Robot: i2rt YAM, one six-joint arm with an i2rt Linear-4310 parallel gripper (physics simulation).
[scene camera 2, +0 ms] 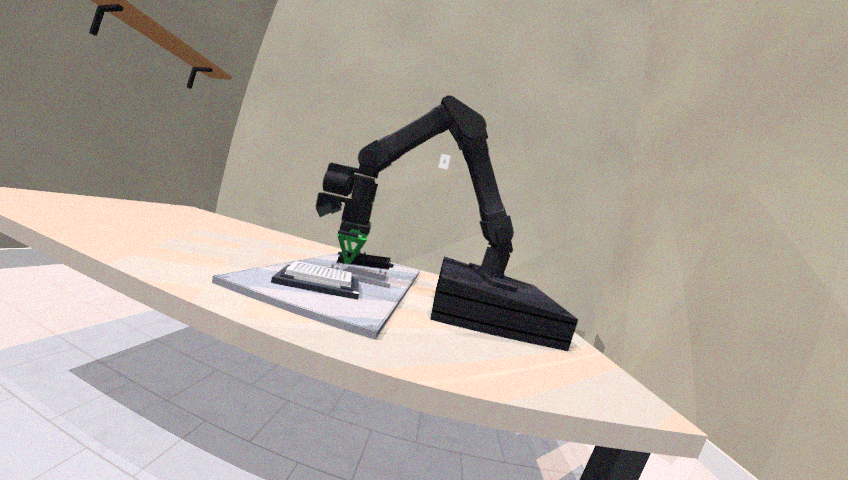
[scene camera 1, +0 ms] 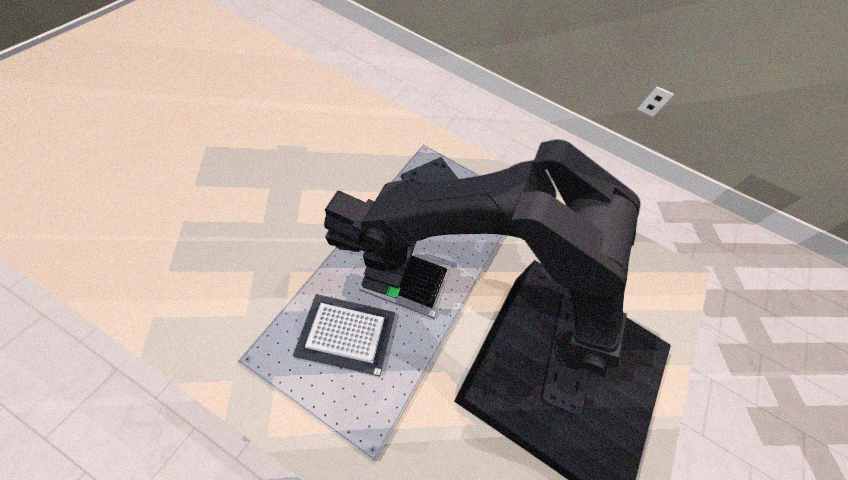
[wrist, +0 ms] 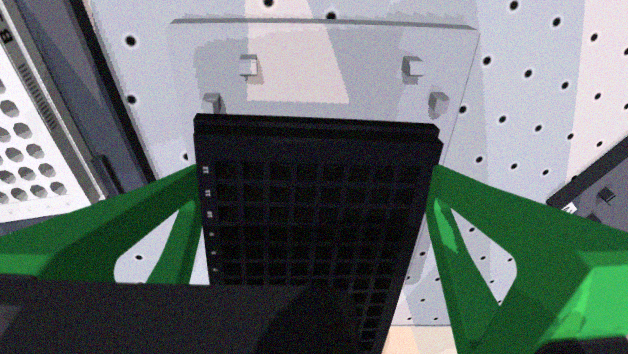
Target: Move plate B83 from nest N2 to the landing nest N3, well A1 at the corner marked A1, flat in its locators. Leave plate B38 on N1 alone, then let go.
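My gripper (scene camera 1: 394, 290) (scene camera 2: 350, 247) (wrist: 314, 177) has green fingers and is shut on the long sides of black well plate B83 (scene camera 1: 424, 279) (scene camera 2: 374, 260) (wrist: 316, 145). It holds the plate level and very low over the light grey nest N3 (scene camera 1: 416, 306) (scene camera 2: 372, 273) (wrist: 307, 66). I cannot tell whether the plate touches the nest. In the wrist view the nest's far locator pins show just beyond the plate's far edge. White plate B38 (scene camera 1: 345, 331) (scene camera 2: 319, 273) (wrist: 25, 145) sits in dark nest N1 (scene camera 1: 388, 334) (scene camera 2: 314, 285) (wrist: 78, 109). Dark nest N2 (scene camera 1: 430, 171) (wrist: 602, 185) stands empty.
All three nests stand on a grey perforated board (scene camera 1: 354, 400) (scene camera 2: 331, 310) (wrist: 527, 109) on the wooden table. The arm's black base block (scene camera 1: 534, 388) (scene camera 2: 498, 298) sits right of the board. A wall shelf hangs at the upper left in scene camera 2.
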